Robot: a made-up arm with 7 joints.
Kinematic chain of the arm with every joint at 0, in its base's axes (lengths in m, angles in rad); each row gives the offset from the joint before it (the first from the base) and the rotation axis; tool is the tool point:
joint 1: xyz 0 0 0.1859 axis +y
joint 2: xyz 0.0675 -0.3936 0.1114 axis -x
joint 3: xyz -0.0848 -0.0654 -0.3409 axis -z
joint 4: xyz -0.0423 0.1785 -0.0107 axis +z
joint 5: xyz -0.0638 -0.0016 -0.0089 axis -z
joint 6: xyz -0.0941 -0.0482 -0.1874 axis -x
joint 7: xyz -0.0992 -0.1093 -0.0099 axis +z
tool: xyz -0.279 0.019 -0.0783
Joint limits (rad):
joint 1: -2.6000..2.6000
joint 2: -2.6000..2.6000
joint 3: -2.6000..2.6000
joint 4: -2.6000..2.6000
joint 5: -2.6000..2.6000
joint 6: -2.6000..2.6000
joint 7: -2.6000..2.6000
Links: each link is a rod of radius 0.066 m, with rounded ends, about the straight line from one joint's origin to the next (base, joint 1, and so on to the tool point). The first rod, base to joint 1, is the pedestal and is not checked.
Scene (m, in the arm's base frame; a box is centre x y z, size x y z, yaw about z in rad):
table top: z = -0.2
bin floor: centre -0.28 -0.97 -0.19 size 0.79 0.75 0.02 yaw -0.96
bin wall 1: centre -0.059 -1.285 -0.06 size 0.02 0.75 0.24 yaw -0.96
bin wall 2: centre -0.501 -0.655 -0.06 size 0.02 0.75 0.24 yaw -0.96
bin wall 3: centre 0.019 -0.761 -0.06 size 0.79 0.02 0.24 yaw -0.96
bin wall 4: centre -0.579 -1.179 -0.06 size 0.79 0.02 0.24 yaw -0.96
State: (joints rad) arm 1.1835 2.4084 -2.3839 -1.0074 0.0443 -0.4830 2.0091
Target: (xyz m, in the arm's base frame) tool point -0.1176 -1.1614 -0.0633
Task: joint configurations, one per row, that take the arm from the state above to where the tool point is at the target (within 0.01 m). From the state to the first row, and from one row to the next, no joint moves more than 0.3 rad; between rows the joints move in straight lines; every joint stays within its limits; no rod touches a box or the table.
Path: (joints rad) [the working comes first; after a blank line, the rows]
Joints at the target: 0.4942 1.8208 -0.7940 -2.4177 1.2941 -0.0328 1.2967
Straight joint move there: clear.

1: 1.0686 2.3105 -2.1189 -1.2424 0.2526 -0.4080 1.8904
2: 0.9537 2.2125 -1.8539 -1.4775 0.4609 -0.3329 1.7716
3: 0.8389 2.1146 -1.5890 -1.7125 0.6692 -0.2579 1.6529
4: 0.7240 2.0167 -1.3240 -1.9476 0.8775 -0.1829 1.5342
5: 0.6091 1.9187 -1.0590 -2.1826 1.0858 -0.1078 1.4155
6: 0.4942 1.8208 -0.7940 -2.4177 1.2941 -0.0328 1.2967

